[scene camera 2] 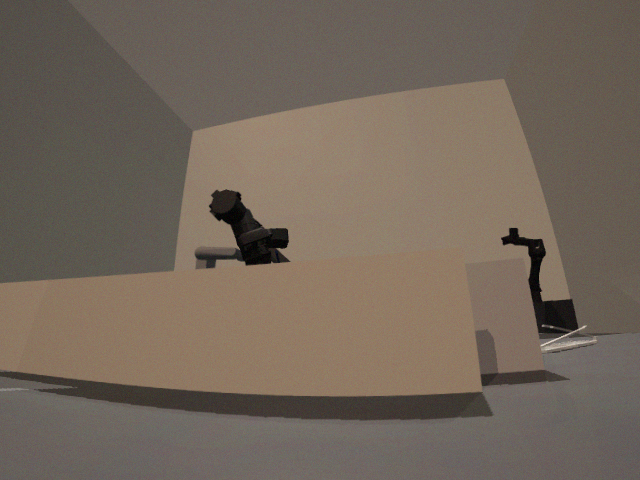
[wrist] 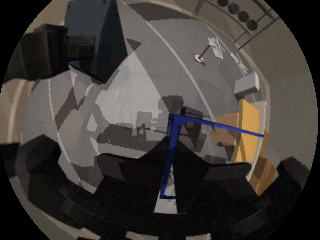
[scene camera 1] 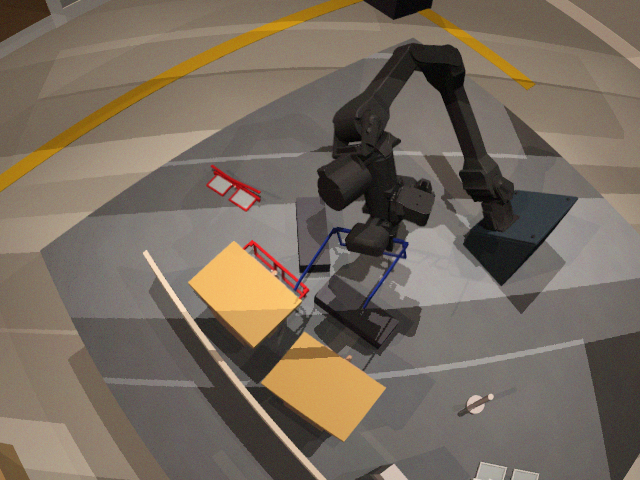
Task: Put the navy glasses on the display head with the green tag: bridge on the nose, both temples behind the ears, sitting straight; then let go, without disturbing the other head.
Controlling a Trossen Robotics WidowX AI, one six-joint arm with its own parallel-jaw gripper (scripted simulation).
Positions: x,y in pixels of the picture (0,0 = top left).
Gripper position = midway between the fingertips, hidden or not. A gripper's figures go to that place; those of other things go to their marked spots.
Labels:
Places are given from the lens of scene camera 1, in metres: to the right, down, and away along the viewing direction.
my gripper (scene camera 1: 390,249): 0.12, 0.02, 0.85
display head (scene camera 1: 319,385): 0.00, 0.24, 0.76
display head (scene camera 1: 248,300): -0.12, 0.10, 0.83

